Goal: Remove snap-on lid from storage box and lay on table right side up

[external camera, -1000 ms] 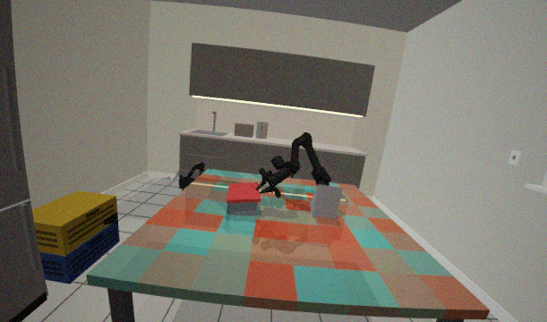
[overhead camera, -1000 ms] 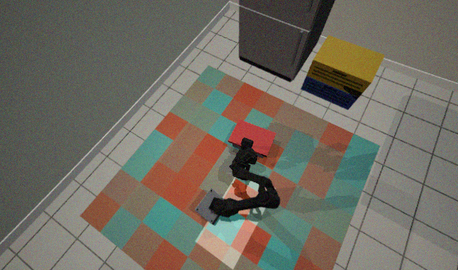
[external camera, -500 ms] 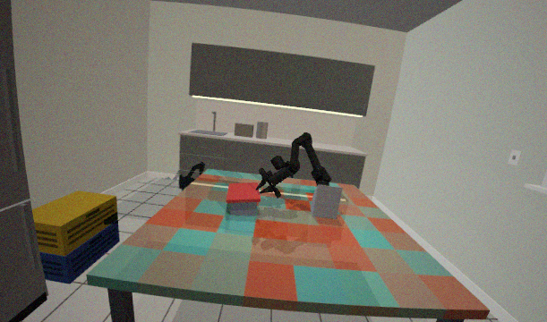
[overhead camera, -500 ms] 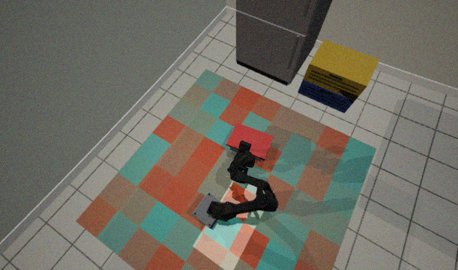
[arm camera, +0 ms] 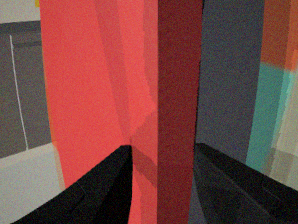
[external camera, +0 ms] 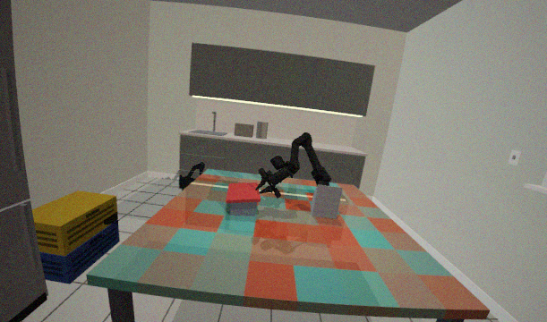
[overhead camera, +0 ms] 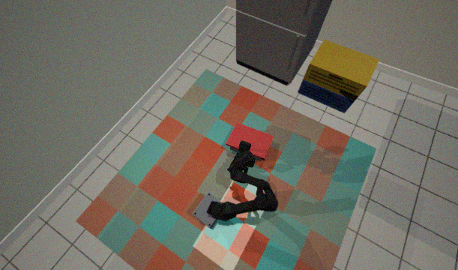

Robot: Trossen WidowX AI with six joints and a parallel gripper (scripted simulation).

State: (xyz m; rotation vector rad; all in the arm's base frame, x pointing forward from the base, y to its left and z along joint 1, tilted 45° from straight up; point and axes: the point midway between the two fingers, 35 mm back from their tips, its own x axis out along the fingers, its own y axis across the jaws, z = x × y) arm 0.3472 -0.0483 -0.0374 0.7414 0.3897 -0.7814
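My gripper tip is now 80 mm short of the lid. Round my gripper tip: storage box (70 mm ahead, 50 mm below).
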